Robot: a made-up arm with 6 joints. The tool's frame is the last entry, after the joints. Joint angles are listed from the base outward. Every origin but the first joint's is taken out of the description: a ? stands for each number. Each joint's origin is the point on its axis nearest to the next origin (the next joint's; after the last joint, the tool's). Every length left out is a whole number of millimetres.
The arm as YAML. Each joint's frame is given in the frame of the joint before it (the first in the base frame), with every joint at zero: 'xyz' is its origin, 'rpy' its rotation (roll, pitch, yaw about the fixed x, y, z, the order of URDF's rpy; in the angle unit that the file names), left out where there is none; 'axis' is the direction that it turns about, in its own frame. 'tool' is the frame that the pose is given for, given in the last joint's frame.
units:
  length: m
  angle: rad
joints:
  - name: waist
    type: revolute
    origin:
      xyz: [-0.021, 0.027, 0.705]
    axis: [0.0, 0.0, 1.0]
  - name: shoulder
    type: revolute
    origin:
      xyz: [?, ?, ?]
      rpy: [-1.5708, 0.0, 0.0]
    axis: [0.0, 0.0, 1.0]
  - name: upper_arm
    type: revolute
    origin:
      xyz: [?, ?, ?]
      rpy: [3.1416, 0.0, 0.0]
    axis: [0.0, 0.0, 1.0]
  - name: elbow
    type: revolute
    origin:
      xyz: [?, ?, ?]
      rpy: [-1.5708, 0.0, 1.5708]
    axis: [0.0, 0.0, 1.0]
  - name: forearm
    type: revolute
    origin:
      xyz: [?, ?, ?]
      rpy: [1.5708, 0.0, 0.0]
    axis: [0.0, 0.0, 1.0]
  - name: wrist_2
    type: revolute
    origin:
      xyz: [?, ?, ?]
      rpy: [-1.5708, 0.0, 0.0]
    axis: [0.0, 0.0, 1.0]
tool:
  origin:
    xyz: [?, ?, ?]
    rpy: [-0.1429, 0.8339, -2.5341]
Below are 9 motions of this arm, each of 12 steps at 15 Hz.
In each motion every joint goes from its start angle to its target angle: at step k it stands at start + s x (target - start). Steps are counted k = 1, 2, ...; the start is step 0. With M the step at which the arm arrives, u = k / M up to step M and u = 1 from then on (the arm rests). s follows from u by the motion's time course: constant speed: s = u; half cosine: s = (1 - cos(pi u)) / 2; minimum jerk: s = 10 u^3 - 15 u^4 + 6 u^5.
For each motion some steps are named. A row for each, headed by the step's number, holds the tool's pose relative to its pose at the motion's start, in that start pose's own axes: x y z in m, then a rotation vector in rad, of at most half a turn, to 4 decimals.
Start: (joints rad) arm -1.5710 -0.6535 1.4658 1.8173 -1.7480 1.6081
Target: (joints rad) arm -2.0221 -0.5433 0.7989 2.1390 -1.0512 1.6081
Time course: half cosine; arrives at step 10
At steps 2, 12:
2: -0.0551 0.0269 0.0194 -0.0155 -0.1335 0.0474
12: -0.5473 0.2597 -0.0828 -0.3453 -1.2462 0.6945

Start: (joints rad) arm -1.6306 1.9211 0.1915 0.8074 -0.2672 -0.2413
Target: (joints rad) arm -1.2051 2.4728 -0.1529 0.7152 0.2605 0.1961
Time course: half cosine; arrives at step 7
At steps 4, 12:
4: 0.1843 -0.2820 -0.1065 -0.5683 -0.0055 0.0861
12: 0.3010 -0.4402 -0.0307 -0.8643 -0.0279 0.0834

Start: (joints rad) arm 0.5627 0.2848 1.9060 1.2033 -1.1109 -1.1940
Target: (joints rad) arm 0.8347 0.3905 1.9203 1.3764 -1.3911 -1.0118
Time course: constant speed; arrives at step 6
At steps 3, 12:
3: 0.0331 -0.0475 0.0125 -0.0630 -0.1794 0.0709
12: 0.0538 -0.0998 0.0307 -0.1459 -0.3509 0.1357

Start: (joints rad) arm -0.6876 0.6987 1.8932 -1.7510 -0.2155 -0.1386
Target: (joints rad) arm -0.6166 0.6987 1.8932 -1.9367 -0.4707 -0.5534
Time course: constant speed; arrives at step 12
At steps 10, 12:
10: 0.0429 -0.0407 0.0281 0.3178 -0.1394 -0.4859
12: 0.0510 -0.0493 0.0331 0.3820 -0.1724 -0.5798

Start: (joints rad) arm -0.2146 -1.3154 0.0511 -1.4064 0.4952 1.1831
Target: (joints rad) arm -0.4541 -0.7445 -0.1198 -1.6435 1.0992 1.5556
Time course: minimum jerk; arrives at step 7
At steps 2, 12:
2: 0.0394 -0.0416 0.0346 -0.0431 -0.1246 0.0970
12: 0.2312 -0.1570 0.3301 -0.3699 -0.9026 0.7742

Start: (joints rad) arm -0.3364 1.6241 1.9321 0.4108 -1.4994 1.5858
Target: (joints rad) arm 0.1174 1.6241 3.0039 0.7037 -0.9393 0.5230
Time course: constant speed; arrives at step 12
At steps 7, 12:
7: -0.3554 -0.0860 0.1535 1.1263 -0.3695 0.1940
12: -0.5269 -0.2654 0.1423 1.9871 -0.2416 0.4845

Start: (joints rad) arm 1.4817 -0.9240 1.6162 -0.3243 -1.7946 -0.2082
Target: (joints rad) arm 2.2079 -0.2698 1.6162 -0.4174 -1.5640 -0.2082
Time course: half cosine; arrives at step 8
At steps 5, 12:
5: 0.5772 0.2521 -0.0973 -0.0433 0.1553 -0.6391
12: 0.8238 0.1993 -0.1996 -0.0981 0.2276 -0.9203

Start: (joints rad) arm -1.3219 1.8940 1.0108 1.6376 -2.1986 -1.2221
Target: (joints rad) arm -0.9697 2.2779 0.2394 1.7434 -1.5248 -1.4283
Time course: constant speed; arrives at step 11
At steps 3, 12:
3: -0.0008 -0.2068 0.1537 -0.0803 0.3340 0.1906
12: 0.3315 -0.6558 0.4315 -0.5260 0.9809 0.7501

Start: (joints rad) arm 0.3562 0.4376 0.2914 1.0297 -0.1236 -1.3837
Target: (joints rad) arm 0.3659 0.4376 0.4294 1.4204 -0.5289 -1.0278
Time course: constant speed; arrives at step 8
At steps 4, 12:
4: -0.0668 -0.0170 -0.0363 -0.1375 -0.1180 0.3636
12: -0.1317 -0.0412 -0.0636 -0.2335 -0.2530 0.7282

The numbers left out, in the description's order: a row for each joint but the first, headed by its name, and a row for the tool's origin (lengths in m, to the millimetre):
shoulder: -0.002 -0.051 0.0
upper_arm: 0.005 -0.445 0.0
elbow: 0.587 0.03 0.0
forearm: -0.025 -0.231 0.0
wrist_2: -0.019 0.011 0.0
tool: -0.008 0.008 0.0

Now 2 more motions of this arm.
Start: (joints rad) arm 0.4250 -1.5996 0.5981 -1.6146 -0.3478 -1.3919
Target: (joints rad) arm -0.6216 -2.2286 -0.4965 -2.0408 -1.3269 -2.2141
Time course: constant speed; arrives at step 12
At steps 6, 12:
6: 0.0003 0.2950 0.2296 0.7745 -0.1342 0.3470
12: -0.2302 0.4762 0.3965 1.4658 0.2139 0.6635

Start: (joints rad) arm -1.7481 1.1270 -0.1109 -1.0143 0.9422 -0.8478
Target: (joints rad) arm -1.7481 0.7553 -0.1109 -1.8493 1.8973 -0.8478
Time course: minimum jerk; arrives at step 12
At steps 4, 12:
4: -0.0124 -0.0491 0.0108 0.1486 0.2617 -0.0207
12: -0.0876 -0.2692 0.0216 0.7500 1.0814 0.2098

